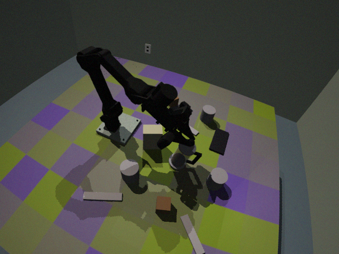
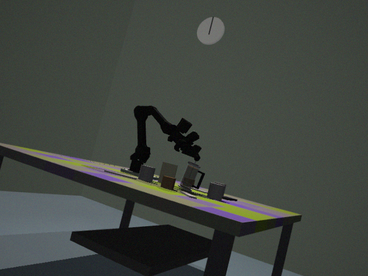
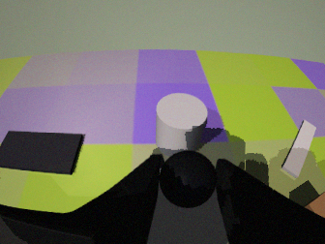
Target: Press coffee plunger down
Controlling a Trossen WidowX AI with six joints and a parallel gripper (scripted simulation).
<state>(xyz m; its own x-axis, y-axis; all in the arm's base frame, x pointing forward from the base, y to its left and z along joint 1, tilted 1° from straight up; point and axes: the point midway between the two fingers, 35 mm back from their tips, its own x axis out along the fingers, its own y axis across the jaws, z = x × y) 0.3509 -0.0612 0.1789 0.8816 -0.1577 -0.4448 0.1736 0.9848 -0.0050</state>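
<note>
Right now my gripper tip is 10 mm past the coffee press, 10 mm to the right of it and 90 mm above it. From my gripper tip the other things lie so: dark flat slab (130 mm ahead, 200 mm to the left, 170 mm below); then cream box (170 mm behind, 50 mm to the left, 120 mm below).
</note>
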